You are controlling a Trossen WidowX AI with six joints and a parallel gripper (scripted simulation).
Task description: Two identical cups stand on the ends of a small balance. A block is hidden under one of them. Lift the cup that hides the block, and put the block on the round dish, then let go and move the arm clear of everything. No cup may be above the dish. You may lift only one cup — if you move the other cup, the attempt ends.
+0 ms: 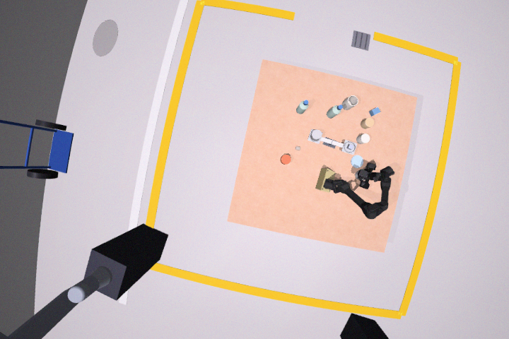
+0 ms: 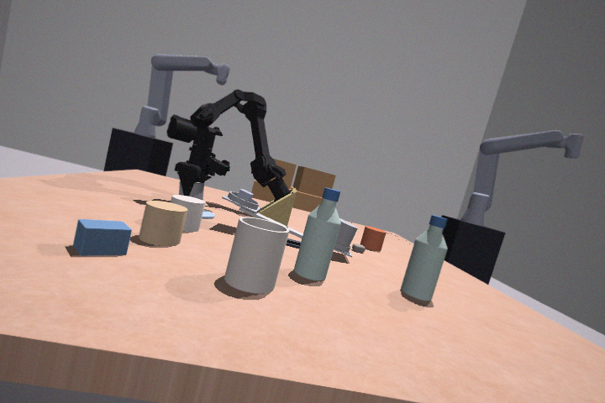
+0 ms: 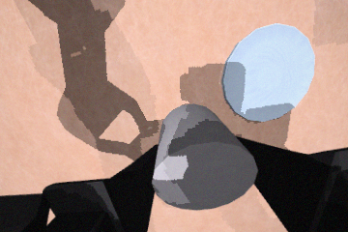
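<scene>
Right now the grey cup is 2 cm to the right of my gripper tip and 1 cm above it. Round my gripper tip: small block 19 cm to the left, 15 cm ahead, 6 cm above; then round pale blue dish 9 cm ahead, 6 cm to the left, 2 cm below; then white cylinder 26 cm ahead, 8 cm to the left, 1 cm above.
</scene>
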